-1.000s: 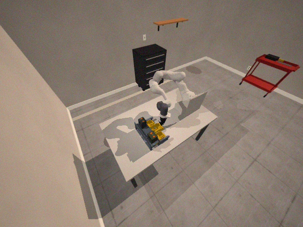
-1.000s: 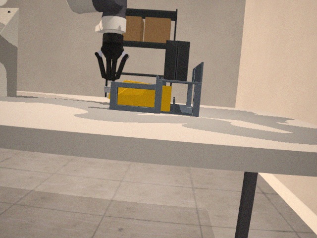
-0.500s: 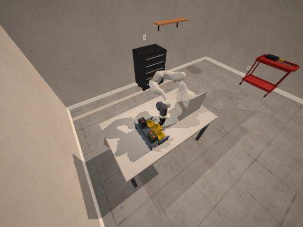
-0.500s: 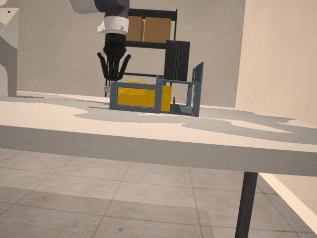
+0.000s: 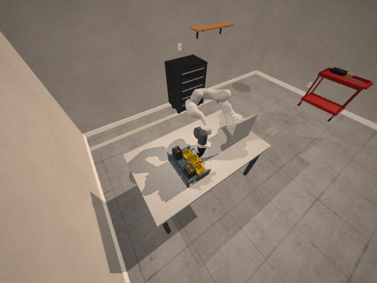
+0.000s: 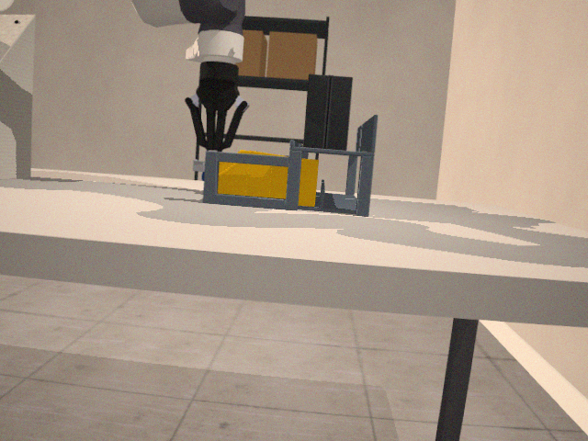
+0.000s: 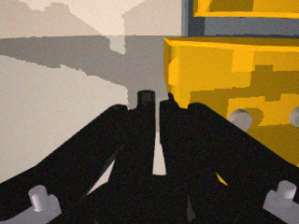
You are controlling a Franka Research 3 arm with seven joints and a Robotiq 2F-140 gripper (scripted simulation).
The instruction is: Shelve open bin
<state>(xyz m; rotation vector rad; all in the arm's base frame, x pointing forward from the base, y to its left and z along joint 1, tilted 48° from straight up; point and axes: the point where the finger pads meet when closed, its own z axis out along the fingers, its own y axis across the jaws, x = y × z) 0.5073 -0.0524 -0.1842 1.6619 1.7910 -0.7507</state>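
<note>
My gripper is now 4 cm above the grey shelf lip, 3 cm short of it and 1 cm to the right of it.
</note>
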